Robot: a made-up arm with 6 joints. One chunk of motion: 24 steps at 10 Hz.
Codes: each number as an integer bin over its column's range. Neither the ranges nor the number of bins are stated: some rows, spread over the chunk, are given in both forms.
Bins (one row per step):
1: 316 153 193 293 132 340
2: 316 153 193 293 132 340
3: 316 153 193 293 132 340
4: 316 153 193 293 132 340
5: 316 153 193 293 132 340
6: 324 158 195 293 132 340
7: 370 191 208 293 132 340
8: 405 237 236 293 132 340
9: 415 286 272 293 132 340
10: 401 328 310 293 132 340
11: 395 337 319 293 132 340
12: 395 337 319 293 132 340
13: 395 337 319 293 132 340
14: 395 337 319 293 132 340
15: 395 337 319 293 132 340
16: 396 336 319 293 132 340
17: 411 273 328 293 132 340
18: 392 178 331 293 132 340
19: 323 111 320 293 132 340
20: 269 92 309 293 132 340
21: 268 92 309 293 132 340
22: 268 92 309 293 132 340
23: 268 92 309 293 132 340
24: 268 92 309 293 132 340
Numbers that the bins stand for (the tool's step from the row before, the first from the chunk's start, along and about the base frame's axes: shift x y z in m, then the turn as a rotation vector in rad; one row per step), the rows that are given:
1: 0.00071 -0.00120 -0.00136 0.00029 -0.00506 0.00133
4: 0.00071 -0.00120 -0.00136 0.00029 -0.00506 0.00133
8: 0.00176 -0.00022 -0.00077 0.00029 -0.00506 0.00133
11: 0.00164 0.00096 0.00037 0.00029 -0.00506 0.00133
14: 0.00164 0.00096 0.00037 0.00029 -0.00506 0.00133
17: 0.00183 0.00021 0.00049 0.00029 -0.00506 0.00133
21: 0.00015 -0.00192 0.00023 0.00029 -0.00506 0.00133
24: 0.00015 -0.00192 0.00023 0.00029 -0.00506 0.00133
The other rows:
2: 0.00071 -0.00120 -0.00136 0.00029 -0.00506 0.00133
3: 0.00071 -0.00120 -0.00136 0.00029 -0.00506 0.00133
5: 0.00071 -0.00120 -0.00136 0.00029 -0.00506 0.00133
6: 0.00080 -0.00114 -0.00133 0.00029 -0.00506 0.00133
7: 0.00134 -0.00076 -0.00115 0.00029 -0.00506 0.00133
9: 0.00187 0.00036 -0.00027 0.00029 -0.00506 0.00133
10: 0.00171 0.00085 0.00025 0.00029 -0.00506 0.00133
12: 0.00164 0.00096 0.00037 0.00029 -0.00506 0.00133
13: 0.00164 0.00096 0.00037 0.00029 -0.00506 0.00133
15: 0.00164 0.00096 0.00037 0.00029 -0.00506 0.00133
16: 0.00165 0.00095 0.00037 0.00029 -0.00506 0.00133
18: 0.00160 -0.00091 0.00053 0.00029 -0.00506 0.00133
19: 0.00079 -0.00170 0.00038 0.00029 -0.00506 0.00133
20: 0.00016 -0.00192 0.00023 0.00029 -0.00506 0.00133
22: 0.00015 -0.00192 0.00023 0.00029 -0.00506 0.00133
23: 0.00015 -0.00192 0.00023 0.00029 -0.00506 0.00133

